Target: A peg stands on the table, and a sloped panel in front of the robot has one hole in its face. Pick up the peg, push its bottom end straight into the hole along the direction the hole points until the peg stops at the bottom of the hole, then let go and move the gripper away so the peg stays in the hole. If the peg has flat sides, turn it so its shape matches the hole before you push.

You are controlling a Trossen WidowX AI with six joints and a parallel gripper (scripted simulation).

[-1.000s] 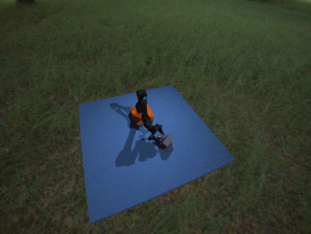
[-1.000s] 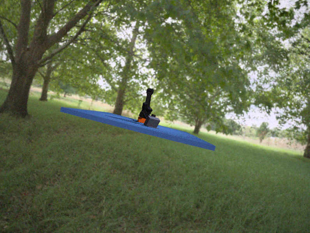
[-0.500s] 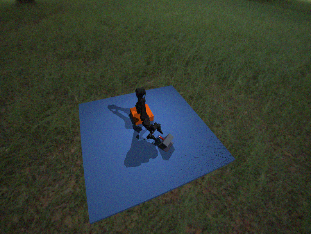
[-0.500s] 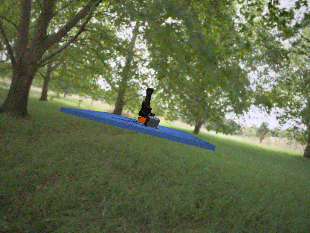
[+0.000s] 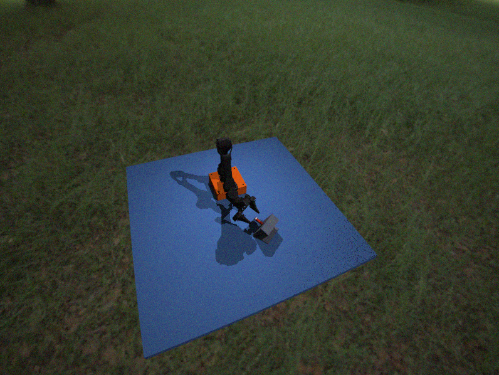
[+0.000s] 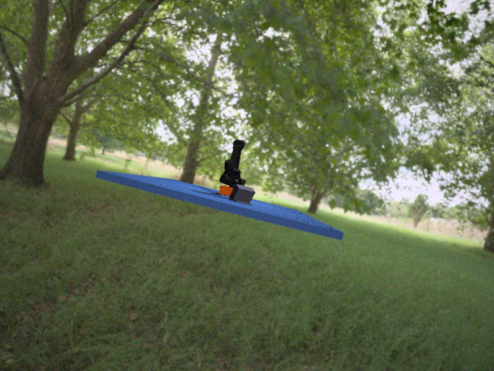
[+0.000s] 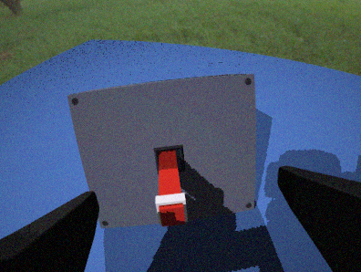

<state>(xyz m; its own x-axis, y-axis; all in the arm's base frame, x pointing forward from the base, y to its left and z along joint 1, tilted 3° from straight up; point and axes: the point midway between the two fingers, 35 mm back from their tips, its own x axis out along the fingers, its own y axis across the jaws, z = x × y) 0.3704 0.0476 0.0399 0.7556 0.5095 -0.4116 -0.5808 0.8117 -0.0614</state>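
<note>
Right now the square peg is 20 mm to the left of my gripper tip, 20 mm below it and 10 mm ahead of it. Round my gripper tip: grey sloped panel: 60 mm ahead, 50 mm to the left, 40 mm below.
</note>
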